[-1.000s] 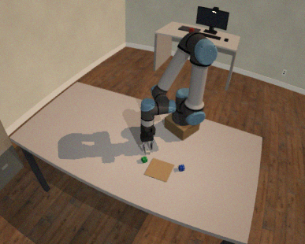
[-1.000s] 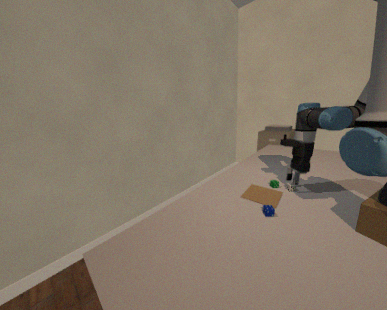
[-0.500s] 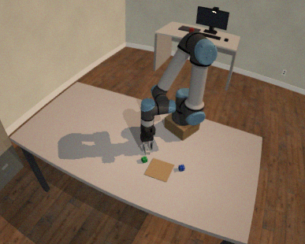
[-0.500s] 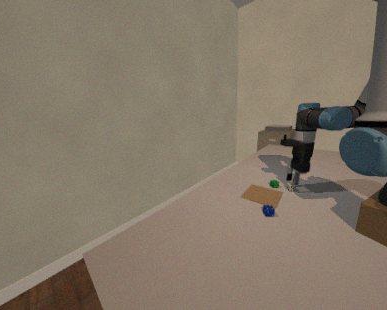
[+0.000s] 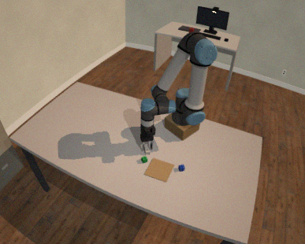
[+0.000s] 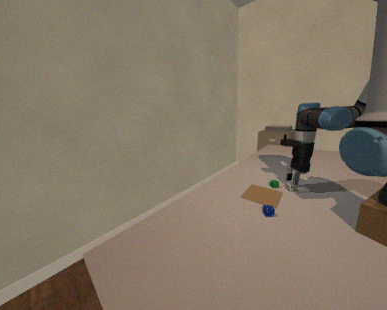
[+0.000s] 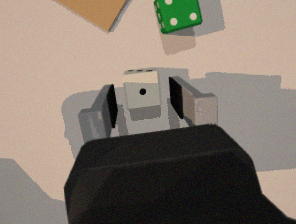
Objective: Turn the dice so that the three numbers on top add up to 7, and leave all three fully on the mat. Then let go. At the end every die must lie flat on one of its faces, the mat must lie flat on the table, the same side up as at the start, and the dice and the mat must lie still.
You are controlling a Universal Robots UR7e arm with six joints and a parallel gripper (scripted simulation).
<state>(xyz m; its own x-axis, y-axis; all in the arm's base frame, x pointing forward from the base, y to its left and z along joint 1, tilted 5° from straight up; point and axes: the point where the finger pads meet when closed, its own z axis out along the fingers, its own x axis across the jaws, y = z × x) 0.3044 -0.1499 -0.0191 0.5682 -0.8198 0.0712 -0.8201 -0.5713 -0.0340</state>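
The white die is 40 mm below my hand. Round my hand: blue die (60 mm ahead, 240 mm to the left, 40 mm below); then green die (70 mm ahead, 40 mm below); then tan mat (100 mm ahead, 110 mm to the left, 50 mm below).
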